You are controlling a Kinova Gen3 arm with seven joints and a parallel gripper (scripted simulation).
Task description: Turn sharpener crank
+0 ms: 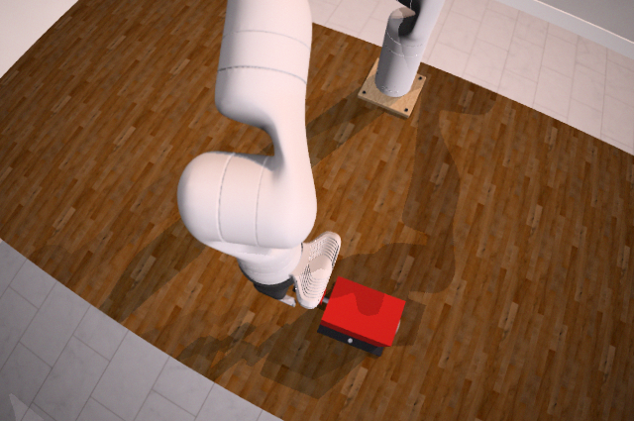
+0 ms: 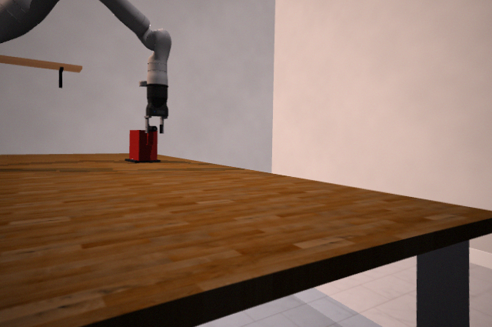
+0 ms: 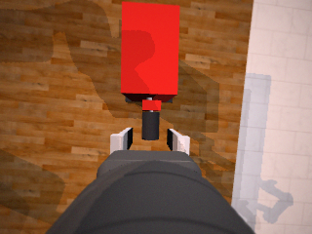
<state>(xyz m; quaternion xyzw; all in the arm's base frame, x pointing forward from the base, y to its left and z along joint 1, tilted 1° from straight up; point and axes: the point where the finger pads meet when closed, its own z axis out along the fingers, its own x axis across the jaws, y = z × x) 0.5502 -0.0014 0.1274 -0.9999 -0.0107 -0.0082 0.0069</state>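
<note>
The crank lies 20 mm to the left of my hand and 10 mm below it.
</note>
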